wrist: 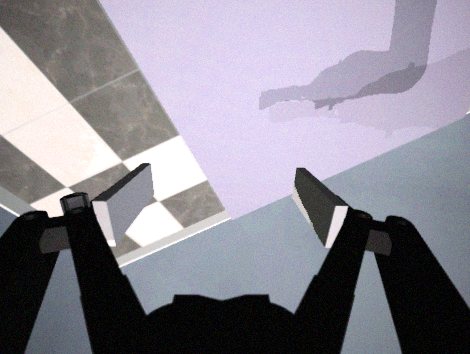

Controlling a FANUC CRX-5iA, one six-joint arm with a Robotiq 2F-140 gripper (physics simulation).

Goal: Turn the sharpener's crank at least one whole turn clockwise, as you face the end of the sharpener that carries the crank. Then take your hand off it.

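Frame: origin at the arm's base, x right, y ahead, z up, level; centimetres.
Where they show: gripper, fingertip midpoint: (224, 181).
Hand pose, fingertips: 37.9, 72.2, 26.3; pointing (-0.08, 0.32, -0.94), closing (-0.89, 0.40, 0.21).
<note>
After its pixels a point has its place, as x, y, z.
My gripper (224, 181) @(37.9, 72.2, 26.3) is open in the wrist view, its two flat pads wide apart with no thing between them. Past the fingertips show a corner of a pale lilac table top, a strip of floor and a blue-grey wall. The sharpener and its crank do not show in the wrist view.
The lilac table top (210, 60) @(32.5, 68.0, -5.2) fills the upper middle and right, with the arm's shadow on it. Its left edge borders a floor of dark and white tiles (100, 100). A blue-grey wall (410, 190) runs along the lower right, with a pale skirting strip (175, 241) at its foot.
</note>
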